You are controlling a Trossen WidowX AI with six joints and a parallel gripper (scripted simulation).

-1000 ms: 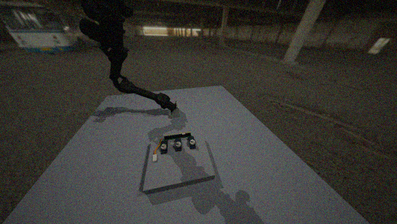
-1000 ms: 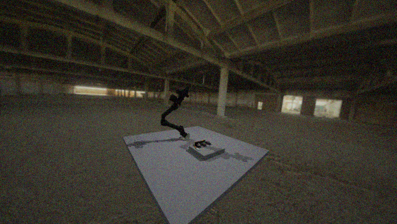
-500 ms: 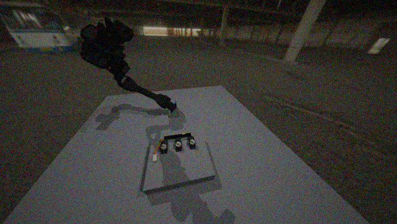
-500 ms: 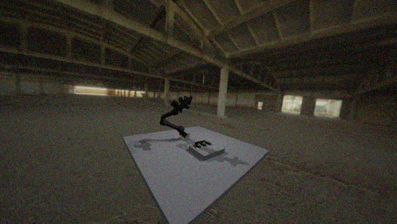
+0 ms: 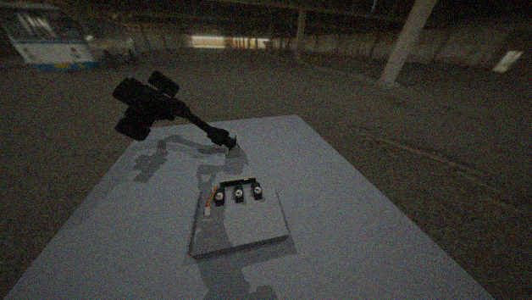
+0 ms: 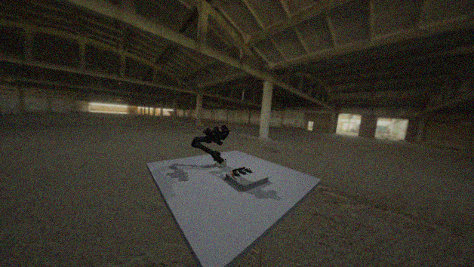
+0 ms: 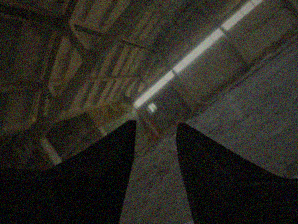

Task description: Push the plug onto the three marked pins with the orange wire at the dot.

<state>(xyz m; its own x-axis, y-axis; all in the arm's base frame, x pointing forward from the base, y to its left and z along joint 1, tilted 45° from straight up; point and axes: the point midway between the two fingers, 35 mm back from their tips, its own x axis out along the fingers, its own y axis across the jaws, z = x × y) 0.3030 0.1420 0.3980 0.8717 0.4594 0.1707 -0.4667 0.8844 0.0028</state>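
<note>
Now: gripper tip 5 cm past the dark bar, 19 cm to the right of it and 37 cm above it. From my gripper tip the other things lie so: black servo block 19 cm to the left, 39 cm below; printed holder 10 cm ahead, 19 cm to the left, 41 cm below.
</note>
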